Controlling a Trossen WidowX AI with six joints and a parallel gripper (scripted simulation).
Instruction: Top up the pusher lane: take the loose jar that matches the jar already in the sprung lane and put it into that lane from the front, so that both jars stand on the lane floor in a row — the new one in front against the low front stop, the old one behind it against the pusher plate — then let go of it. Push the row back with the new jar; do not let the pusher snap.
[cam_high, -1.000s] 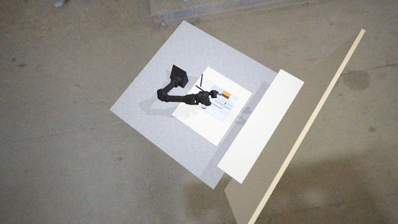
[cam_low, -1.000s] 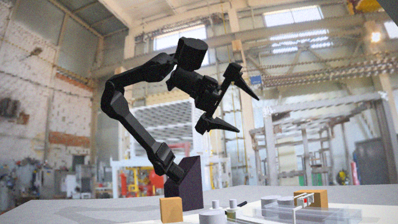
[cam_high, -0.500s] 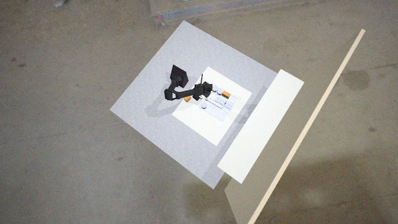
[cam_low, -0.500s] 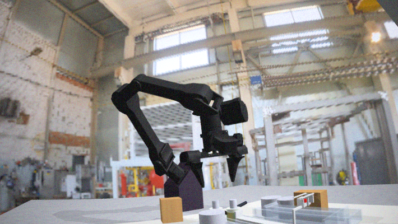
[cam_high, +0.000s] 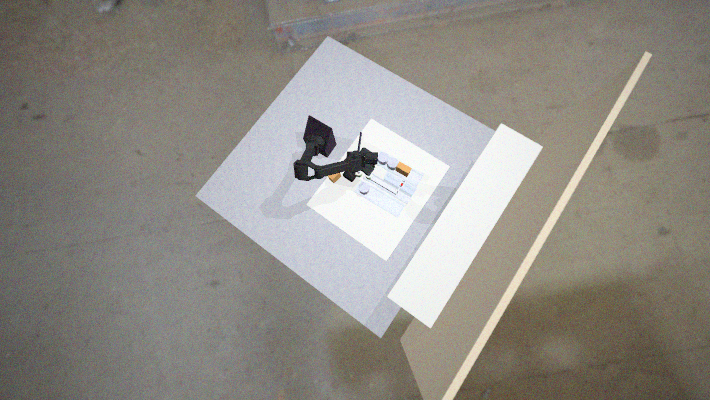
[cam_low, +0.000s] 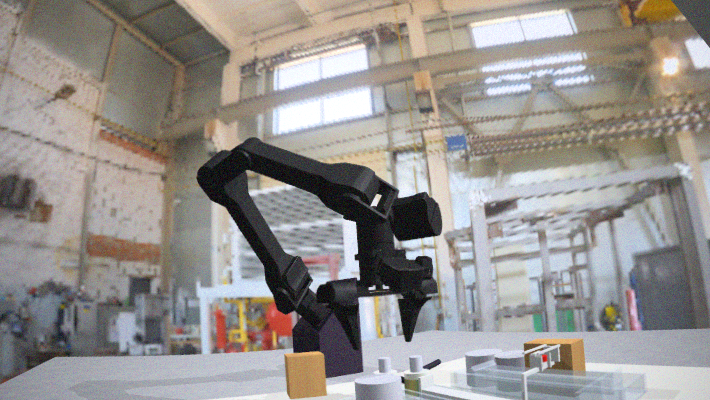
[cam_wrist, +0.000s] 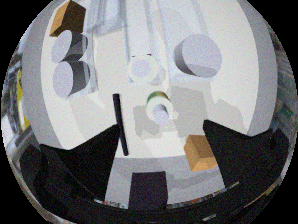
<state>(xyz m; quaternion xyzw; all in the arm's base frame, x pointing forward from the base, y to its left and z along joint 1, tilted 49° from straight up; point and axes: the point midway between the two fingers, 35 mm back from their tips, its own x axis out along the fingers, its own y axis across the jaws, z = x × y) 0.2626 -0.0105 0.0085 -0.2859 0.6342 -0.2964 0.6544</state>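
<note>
My gripper tip is 20 cm short of the clear pusher lane unit, 5 cm to the right of it and 6 cm above it. Round my gripper tip: red mark (24 cm ahead, 6 cm to the left, 1 cm below); then brown box (20 cm ahead, 15 cm to the left, 4 cm below).
</note>
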